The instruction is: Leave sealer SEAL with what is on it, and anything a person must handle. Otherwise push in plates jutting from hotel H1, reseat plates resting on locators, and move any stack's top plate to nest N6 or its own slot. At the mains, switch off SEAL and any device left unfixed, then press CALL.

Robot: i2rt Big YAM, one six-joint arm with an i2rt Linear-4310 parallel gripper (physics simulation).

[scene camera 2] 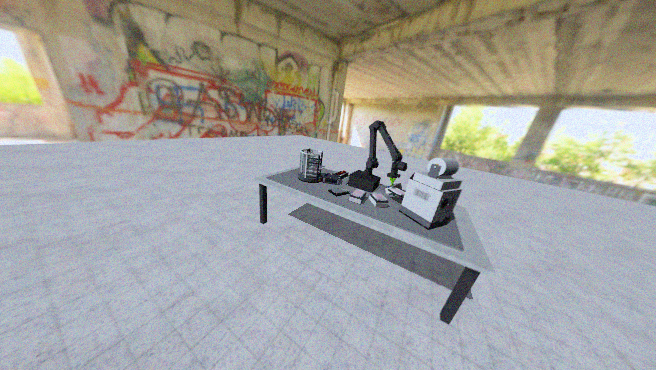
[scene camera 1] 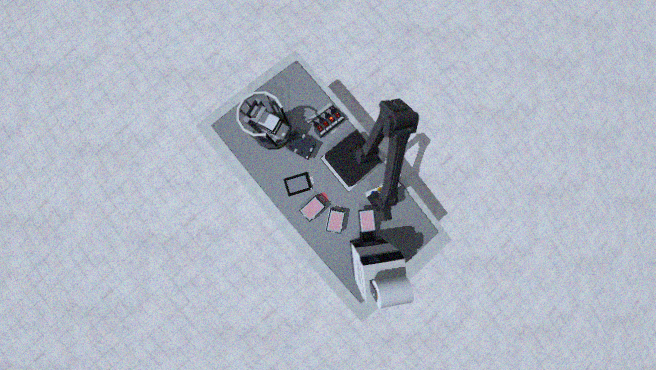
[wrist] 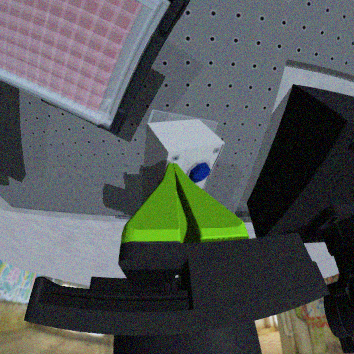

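Where they show: gripper, fingertip midpoint: point(scene camera 2: 392, 184) point(scene camera 1: 372, 201) point(wrist: 171, 168); arm's base, origin of the base link: point(scene camera 2: 367, 175) point(scene camera 1: 358, 154) point(wrist: 342, 218).
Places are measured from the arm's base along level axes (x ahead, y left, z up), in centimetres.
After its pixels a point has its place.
Observation:
My gripper point(scene camera 2: 392, 181) @[z 1.0, x 13.4, y 27.1 cm] point(wrist: 171, 168) @[z 1.0, x 13.4, y 27.1 cm] is shut and empty; its green tips overlap the lower front of a small white box point(wrist: 186, 134) @[z -4.9, x 12.9, y 25.8 cm] with a blue button point(wrist: 200, 172) @[z -2.6, x 9.3, y 24.5 cm] in the wrist view. Whether they touch it is unclear. The white sealer point(scene camera 1: 382, 272) @[z 23.3, x 38.1, y 50.5 cm] point(scene camera 2: 425, 195) @[z 11.1, x 50.2, y 50.9 cm] has a pink-topped plate point(scene camera 1: 367, 220) @[z 0.7, x 24.0, y 33.6 cm] point(wrist: 65, 47) @[z 0.2, x 22.6, y 32.4 cm] at its dark carrier. Two other pink-topped plates point(scene camera 1: 313, 207) @[z -3.6, x 43.2, y 5.1 cm] point(scene camera 1: 336, 220) @[z -2.8, x 38.1, y 21.0 cm] sit at separate spots; stack layers are unclear. A black-rimmed nest point(scene camera 1: 286, 187) @[z -7.7, x 46.6, y -15.3 cm] lies beyond them. The round hotel point(scene camera 1: 270, 122) point(scene camera 2: 310, 165) holds plates. The mains strip point(scene camera 1: 328, 120) @[z -5.0, x -3.3, y -29.1 cm] has several red switches, one glowing orange.
The black arm base point(scene camera 1: 350, 160) @[z 0.2, x 6.4, y -0.8 cm] point(scene camera 2: 364, 180) @[z -0.9, x 16.1, y 2.0 cm] stands between the mains strip and the white box. A dark flat device point(scene camera 1: 306, 145) @[z -3.7, x 19.8, y -26.9 cm] lies beside the hotel. The sealer's tall body and roll stand at the near end of the table point(scene camera 1: 362, 311) @[z -10.9, x 69.0, y 83.1 cm] point(scene camera 2: 480, 257) @[z -11.0, x 64.9, y 85.2 cm].

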